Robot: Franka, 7 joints.
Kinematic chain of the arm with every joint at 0, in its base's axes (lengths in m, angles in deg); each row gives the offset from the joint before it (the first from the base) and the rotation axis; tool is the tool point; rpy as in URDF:
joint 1: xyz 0 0 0.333 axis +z
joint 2: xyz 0 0 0 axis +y
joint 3: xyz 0 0 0.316 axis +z
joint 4: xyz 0.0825 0 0 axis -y
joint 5: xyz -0.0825 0 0.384 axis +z
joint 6: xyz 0 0 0 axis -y
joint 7: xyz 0.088 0 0 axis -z
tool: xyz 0 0 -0.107 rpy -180 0 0
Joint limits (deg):
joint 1: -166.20..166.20
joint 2: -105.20..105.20
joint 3: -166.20..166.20
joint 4: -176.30..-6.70
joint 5: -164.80..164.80
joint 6: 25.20..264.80
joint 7: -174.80..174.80
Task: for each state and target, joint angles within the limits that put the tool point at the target. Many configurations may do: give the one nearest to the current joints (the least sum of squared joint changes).
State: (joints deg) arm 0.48 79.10 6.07 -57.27 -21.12 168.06 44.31
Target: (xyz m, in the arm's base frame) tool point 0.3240 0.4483 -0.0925
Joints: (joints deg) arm 18.94 76.18 29.36 -101.91 -25.35 162.73 44.31
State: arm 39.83 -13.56 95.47 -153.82 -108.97 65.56 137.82
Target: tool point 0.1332 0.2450 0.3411
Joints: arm 19.92 -22.95 73.59 -173.55 -99.62 58.99 137.82
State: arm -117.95 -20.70 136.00 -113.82 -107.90 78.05 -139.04
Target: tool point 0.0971 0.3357 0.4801
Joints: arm -67.70 19.23 166.20 -146.89 -88.11 44.74 -139.04
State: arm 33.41 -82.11 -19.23 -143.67 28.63 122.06 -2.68
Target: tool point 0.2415 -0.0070 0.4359
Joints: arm 18.74 -72.15 -33.60 -171.56 22.76 115.80 -2.68
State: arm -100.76 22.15 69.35 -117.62 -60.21 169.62 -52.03
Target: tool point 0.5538 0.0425 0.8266
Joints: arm -87.33 11.94 94.41 -85.97 -58.11 180.36 -52.03
